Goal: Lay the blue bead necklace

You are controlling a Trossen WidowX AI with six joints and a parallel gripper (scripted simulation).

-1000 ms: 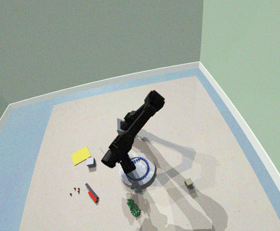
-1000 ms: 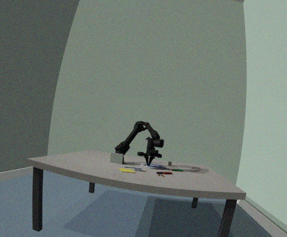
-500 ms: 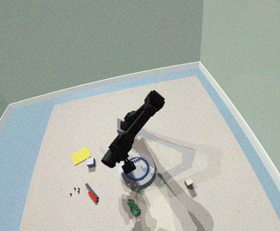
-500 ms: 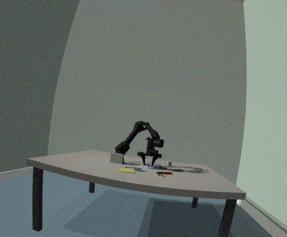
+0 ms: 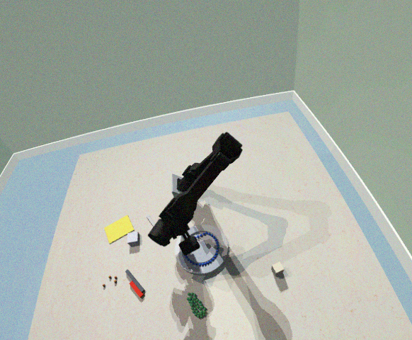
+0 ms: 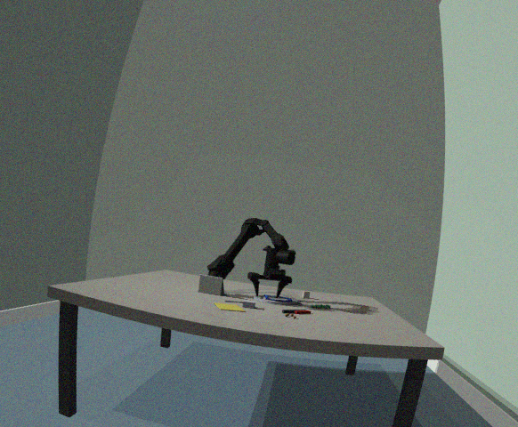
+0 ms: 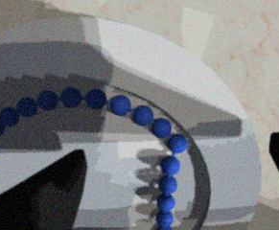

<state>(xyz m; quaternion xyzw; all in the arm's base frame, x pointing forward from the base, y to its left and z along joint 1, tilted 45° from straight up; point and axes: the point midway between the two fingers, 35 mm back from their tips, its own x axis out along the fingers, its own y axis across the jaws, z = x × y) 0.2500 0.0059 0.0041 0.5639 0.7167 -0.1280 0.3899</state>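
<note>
My gripper tip is 3 cm short of the round bead board, 5 cm to the right of it and 1 cm above it. The rest, counted from my gripper tip: white cube (4 cm behind, 22 cm to the right, 1 cm below); grey tool (16 cm ahead, 19 cm to the right, 2 cm below); stick (10 cm behind, 14 cm to the right, 2 cm below).
</note>
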